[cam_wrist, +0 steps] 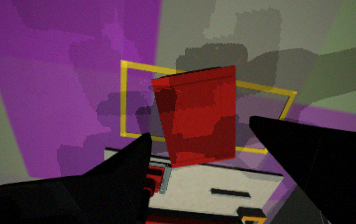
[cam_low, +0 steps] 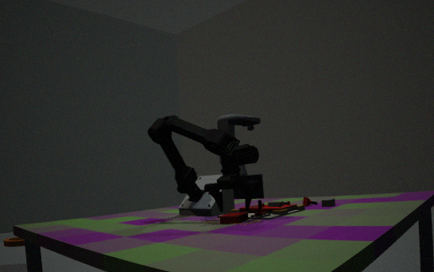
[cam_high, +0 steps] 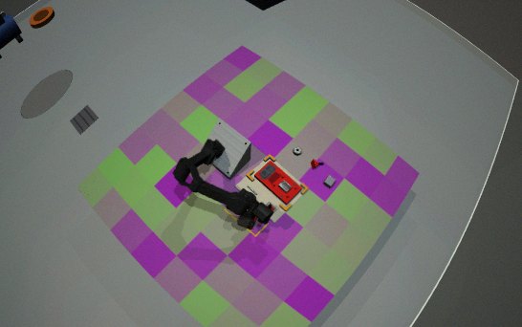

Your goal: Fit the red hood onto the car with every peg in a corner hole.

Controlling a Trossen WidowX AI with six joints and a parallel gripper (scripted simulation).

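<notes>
Right now my gripper tip is 20 mm above the red hood. Also, from my gripper tip: grey engine block: 220 mm to the left, 10 mm below, 10 mm ahead; then beige jig: 190 mm to the left, 30 mm behind, 20 mm below.
</notes>
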